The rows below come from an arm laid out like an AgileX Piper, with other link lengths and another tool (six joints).
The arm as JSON. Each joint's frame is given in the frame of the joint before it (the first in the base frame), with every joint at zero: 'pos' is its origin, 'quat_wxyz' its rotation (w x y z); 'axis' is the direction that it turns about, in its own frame. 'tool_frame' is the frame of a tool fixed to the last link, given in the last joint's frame.
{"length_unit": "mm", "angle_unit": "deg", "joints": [
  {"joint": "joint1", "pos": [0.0, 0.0, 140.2], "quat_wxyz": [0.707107, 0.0, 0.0, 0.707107], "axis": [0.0, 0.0, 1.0]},
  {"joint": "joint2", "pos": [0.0, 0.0, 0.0], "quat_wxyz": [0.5, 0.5, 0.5, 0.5], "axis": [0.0, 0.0, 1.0]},
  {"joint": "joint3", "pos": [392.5, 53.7, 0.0], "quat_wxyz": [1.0, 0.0, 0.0, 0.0], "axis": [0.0, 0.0, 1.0]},
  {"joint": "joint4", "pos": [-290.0, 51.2, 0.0], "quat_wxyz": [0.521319, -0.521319, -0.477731, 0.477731], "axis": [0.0, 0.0, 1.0]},
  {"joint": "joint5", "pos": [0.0, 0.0, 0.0], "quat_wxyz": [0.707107, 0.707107, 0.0, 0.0], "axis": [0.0, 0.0, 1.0]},
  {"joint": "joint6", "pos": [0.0, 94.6, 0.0], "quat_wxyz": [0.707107, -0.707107, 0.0, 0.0], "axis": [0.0, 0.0, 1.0]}
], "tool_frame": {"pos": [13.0, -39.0, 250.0], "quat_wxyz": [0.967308, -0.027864, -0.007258, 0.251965]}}
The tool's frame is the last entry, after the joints.
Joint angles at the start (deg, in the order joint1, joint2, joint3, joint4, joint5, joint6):
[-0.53 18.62 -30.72 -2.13 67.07 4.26]
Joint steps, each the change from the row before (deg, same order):
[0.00 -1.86 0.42 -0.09 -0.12 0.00]
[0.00 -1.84 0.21 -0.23 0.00 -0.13]
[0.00 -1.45 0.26 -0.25 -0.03 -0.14]
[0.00 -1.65 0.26 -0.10 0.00 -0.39]
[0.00 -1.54 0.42 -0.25 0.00 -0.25]
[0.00 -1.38 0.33 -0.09 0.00 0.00]
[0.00 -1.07 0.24 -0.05 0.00 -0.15]
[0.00 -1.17 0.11 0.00 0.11 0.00]
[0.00 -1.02 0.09 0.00 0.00 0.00]
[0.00 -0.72 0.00 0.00 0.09 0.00]
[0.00 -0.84 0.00 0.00 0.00 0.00]
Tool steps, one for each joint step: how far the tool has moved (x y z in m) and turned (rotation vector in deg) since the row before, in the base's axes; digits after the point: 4 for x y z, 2 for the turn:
[-0.0015 -0.0005 0.0016 -0.10 -1.56 -0.02]
[-0.0016 -0.0012 0.0028 -0.32 -1.62 0.02]
[-0.0014 -0.0013 0.0014 -0.34 -1.21 0.01]
[-0.0017 -0.0004 0.0017 -0.38 -1.37 0.24]
[-0.0018 -0.0013 -0.0001 -0.42 -1.10 0.07]
[-0.0014 -0.0005 0.0004 -0.09 -1.05 -0.04]
[-0.0011 -0.0002 0.0004 -0.16 -0.82 0.08]
[-0.0014 0.0000 0.0014 -0.01 -0.95 -0.01]
[-0.0008 0.0000 0.0017 -0.01 -0.93 0.00]
[-0.0009 0.0000 0.0013 0.00 -0.63 0.00]
[-0.0007 0.0000 0.0020 -0.01 -0.84 0.00]

